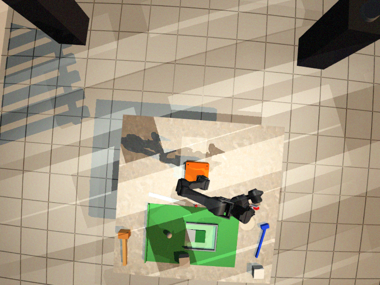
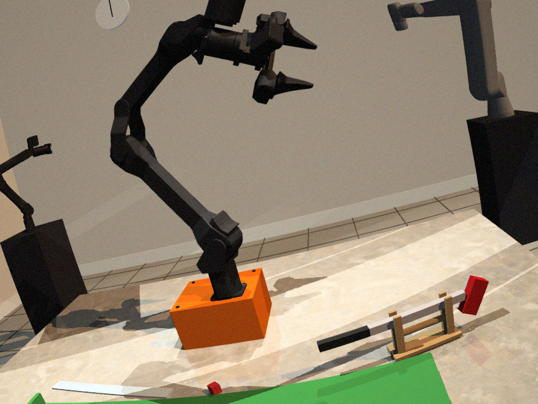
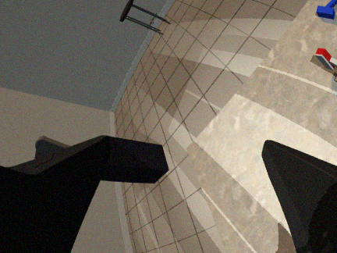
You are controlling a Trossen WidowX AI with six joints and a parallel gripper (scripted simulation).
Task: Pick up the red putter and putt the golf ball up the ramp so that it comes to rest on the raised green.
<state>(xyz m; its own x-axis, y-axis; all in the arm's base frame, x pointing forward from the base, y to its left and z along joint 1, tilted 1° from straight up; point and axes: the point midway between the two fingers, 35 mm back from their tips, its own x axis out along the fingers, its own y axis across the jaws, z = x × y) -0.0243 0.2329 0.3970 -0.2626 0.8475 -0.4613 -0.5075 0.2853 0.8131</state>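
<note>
Right now the white strip is 24 cm ahead of my gripper tip, 51 cm to the right of it and 47 cm below it. Also, from my gripper tip: red putter: 23 cm ahead, 6 cm to the left, 41 cm below; wooden rack: 23 cm ahead, 8 cm to the left, 43 cm below; small red cube: 26 cm ahead, 27 cm to the right, 46 cm below.
</note>
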